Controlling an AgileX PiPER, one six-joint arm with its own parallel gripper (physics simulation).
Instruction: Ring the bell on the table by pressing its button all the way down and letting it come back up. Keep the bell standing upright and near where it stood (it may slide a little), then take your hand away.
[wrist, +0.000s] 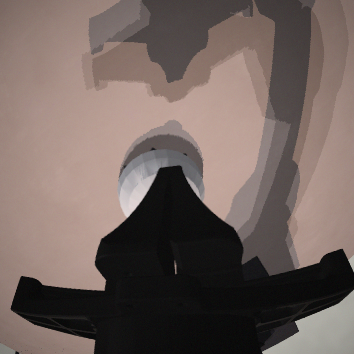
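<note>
The bell (136, 183) is a round, silvery white dome standing upright on the table (55, 165), a little above the middle of the wrist view's lower half. My black gripper (171, 179) is shut, with its fingertips together and nothing seen between them. The fingertips overlap the bell's dome in the view and hide its middle and near side. The bell's button does not show, and I cannot tell whether the fingertips touch it.
The table top is pinkish brown. Dark, layered shadows of the arm and gripper fall across its top and right side, and a small shadow lies just behind the bell. A pale grey-green area (330, 320) shows beyond the table's edge at the bottom right.
</note>
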